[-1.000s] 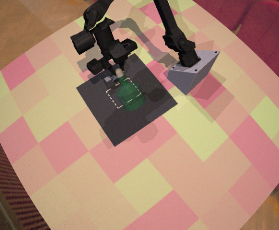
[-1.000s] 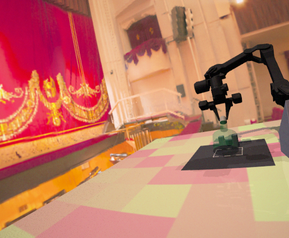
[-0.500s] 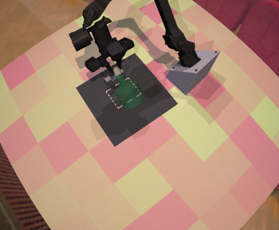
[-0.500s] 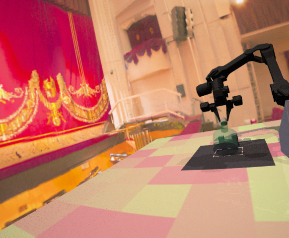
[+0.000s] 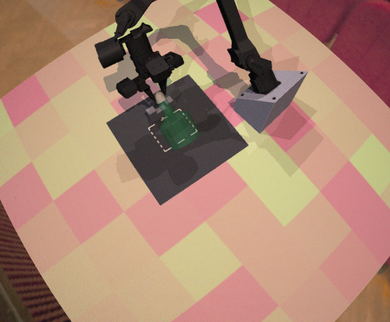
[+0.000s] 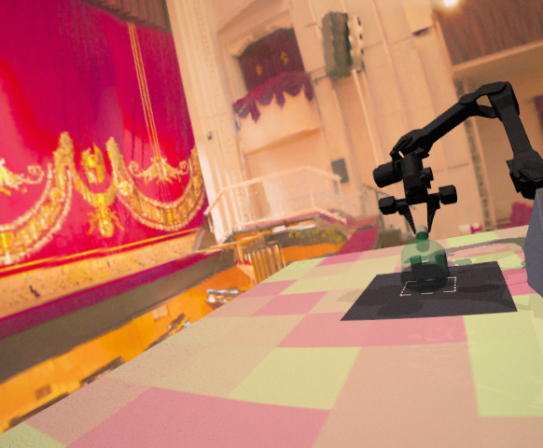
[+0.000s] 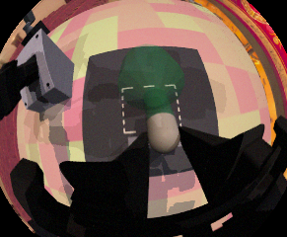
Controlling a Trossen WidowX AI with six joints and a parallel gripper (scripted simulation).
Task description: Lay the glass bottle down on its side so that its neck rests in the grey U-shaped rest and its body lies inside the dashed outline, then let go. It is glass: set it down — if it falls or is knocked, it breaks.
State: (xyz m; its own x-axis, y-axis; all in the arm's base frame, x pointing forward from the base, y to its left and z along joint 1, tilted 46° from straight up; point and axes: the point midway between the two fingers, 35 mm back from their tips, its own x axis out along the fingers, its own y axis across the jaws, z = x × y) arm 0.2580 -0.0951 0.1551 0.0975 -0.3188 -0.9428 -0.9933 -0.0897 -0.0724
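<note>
The green glass bottle lies 4 cm to the left of my gripper tip and 2 cm below it. Also, from my gripper tip: dark mat: 12 cm below, 7 cm to the left.
</note>
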